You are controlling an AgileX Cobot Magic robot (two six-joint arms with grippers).
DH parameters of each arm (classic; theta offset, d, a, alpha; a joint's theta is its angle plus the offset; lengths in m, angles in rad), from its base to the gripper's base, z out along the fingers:
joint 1: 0 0.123 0 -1.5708
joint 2: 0.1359 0 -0.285 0
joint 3: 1.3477 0 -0.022 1.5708
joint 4: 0 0.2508 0 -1.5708
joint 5: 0 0 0.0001 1.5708
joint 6: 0 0.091 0 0
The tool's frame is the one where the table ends.
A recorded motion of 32 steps. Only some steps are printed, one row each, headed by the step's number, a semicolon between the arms.
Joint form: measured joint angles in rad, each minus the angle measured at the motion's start. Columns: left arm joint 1, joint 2, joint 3, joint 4, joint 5, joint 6; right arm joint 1, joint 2, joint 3, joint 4, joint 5, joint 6.
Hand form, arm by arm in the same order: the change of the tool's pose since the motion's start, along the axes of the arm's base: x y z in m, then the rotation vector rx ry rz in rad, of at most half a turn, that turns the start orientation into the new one. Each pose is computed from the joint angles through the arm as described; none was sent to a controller.
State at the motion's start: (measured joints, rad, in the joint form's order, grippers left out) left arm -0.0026 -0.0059 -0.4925 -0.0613 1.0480 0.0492; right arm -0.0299 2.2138 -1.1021 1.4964 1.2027 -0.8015
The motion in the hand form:
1: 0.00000 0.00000 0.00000 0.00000 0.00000 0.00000; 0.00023 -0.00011 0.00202 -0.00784 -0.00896 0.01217
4: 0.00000 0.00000 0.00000 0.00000 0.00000 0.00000; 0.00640 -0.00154 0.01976 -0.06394 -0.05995 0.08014
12: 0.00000 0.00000 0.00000 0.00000 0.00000 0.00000; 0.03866 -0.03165 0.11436 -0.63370 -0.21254 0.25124
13: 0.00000 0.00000 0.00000 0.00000 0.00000 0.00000; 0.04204 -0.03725 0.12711 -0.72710 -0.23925 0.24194
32: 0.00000 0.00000 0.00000 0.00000 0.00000 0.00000; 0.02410 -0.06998 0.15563 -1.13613 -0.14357 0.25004
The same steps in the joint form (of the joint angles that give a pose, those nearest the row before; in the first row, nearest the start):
1: 0.0000 0.0000 0.0000 0.0000 0.0000 0.0000; 0.0000 -0.0052 -0.0049 -0.0147 0.0000 0.0010
4: 0.0000 0.0000 0.0000 0.0000 0.0000 0.0000; 0.0000 -0.0421 -0.0596 -0.1167 -0.0010 0.0431
12: 0.0000 0.0000 0.0000 0.0000 0.0000 0.0000; 0.0042 -0.1998 -0.4081 -0.8172 -0.0381 0.4468
13: 0.0000 0.0000 0.0000 0.0000 0.0000 0.0000; 0.0072 -0.2181 -0.4475 -0.9127 -0.0511 0.4936
32: 0.0000 0.0000 0.0000 0.0000 0.0000 0.0000; 0.0140 -0.3119 -0.4646 -1.3781 0.0061 0.7262

